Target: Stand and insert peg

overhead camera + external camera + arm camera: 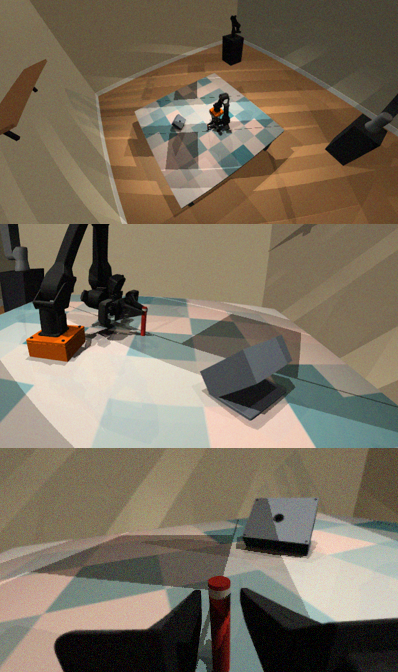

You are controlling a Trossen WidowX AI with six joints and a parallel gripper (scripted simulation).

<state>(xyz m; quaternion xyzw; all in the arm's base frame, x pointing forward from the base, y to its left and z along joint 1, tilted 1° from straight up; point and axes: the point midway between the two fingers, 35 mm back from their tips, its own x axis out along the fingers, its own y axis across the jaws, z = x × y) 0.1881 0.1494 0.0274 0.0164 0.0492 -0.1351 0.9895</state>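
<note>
Right now my gripper tip is 1 cm above the red peg. From my gripper tip the other things lie so: flat dark plate 24 cm ahead, 25 cm to the right, 7 cm below; then grey sloped panel 23 cm ahead, 23 cm to the right, 2 cm below.
</note>
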